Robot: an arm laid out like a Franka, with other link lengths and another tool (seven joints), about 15 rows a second.
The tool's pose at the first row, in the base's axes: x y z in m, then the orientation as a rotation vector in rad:
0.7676, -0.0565, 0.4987, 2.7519, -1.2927, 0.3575
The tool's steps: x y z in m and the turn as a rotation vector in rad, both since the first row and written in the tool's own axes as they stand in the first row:
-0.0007, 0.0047, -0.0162, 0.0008, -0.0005, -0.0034
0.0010, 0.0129, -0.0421, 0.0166, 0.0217, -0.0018
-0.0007, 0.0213, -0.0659, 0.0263, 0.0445, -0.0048
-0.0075, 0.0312, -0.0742, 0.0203, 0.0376, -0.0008
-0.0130, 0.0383, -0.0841, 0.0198, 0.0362, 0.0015
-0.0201, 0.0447, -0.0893, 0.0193, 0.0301, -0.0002
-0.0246, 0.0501, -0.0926, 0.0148, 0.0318, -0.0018
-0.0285, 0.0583, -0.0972, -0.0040, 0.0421, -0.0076
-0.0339, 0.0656, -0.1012, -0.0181, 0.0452, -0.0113
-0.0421, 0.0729, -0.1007, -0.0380, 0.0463, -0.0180
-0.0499, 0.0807, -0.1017, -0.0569, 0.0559, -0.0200
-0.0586, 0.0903, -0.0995, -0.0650, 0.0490, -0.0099
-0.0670, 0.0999, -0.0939, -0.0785, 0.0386, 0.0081
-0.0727, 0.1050, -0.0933, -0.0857, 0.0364, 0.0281
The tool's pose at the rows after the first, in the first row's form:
0.7607, -0.0562, 0.5141, 2.7547, -1.2881, 0.3572
0.7509, -0.0583, 0.5394, 2.7546, -1.2880, 0.3986
0.7392, -0.0584, 0.5619, 2.7514, -1.2799, 0.4359
0.7260, -0.0582, 0.5680, 2.7483, -1.2863, 0.4225
0.7154, -0.0570, 0.5761, 2.7474, -1.2898, 0.4205
0.7052, -0.0549, 0.5792, 2.7513, -1.2887, 0.4119
0.6977, -0.0544, 0.5812, 2.7476, -1.2853, 0.4106
0.6882, -0.0559, 0.5845, 2.7298, -1.2714, 0.4095
0.6786, -0.0559, 0.5868, 2.7187, -1.2631, 0.4027
0.6680, -0.0545, 0.5842, 2.7055, -1.2500, 0.3887
0.6570, -0.0535, 0.5830, 2.6859, -1.2417, 0.3870
0.6447, -0.0535, 0.5785, 2.6778, -1.2559, 0.3729
0.6331, -0.0543, 0.5708, 2.6627, -1.2808, 0.3508
0.6258, -0.0534, 0.5687, 2.6469, -1.3074, 0.3442

